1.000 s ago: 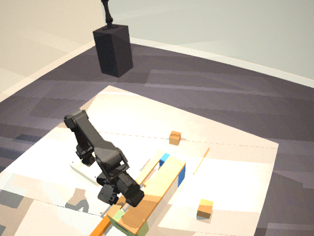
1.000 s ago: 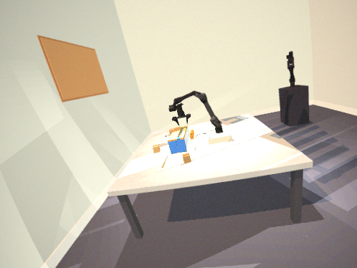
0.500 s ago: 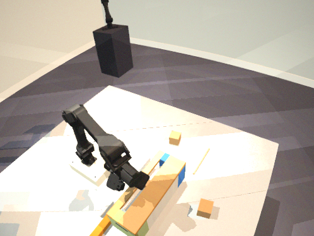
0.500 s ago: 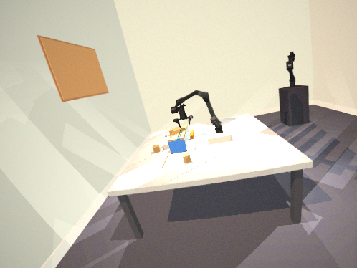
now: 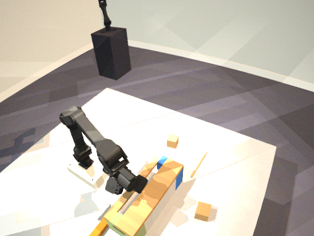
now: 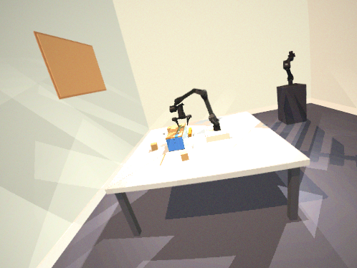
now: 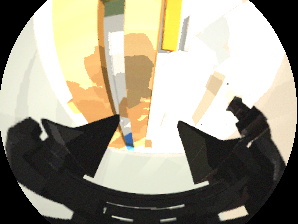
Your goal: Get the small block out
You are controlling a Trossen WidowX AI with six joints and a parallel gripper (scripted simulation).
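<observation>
My gripper tip is now 30 mm short of the long box, 10 mm to the right of it and 80 mm above it. From my gripper tip the other things lie so: thin yellow stick 180 mm ahead, 330 mm to the left, 140 mm below; then orange bar 30 mm behind, 200 mm to the right, 130 mm below.
</observation>
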